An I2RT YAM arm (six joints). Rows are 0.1 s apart.
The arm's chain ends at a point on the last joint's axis. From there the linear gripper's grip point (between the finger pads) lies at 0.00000 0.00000 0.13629 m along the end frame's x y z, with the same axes.
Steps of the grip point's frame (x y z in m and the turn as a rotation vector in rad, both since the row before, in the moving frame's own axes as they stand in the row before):
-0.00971, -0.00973, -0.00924, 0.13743, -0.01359, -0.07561
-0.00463, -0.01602, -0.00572, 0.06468, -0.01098, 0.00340
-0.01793, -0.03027, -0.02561, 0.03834, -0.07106, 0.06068
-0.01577, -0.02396, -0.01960, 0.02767, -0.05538, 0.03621
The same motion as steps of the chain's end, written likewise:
-0.00716, 0.00885, -0.00794, 0.13743, -0.01359, -0.07561
-0.00315, -0.00721, -0.00543, 0.06468, -0.01098, 0.00340
-0.00842, -0.02476, -0.02517, 0.03834, -0.07106, 0.06068
-0.00830, -0.02006, -0.01934, 0.02767, -0.05538, 0.03621

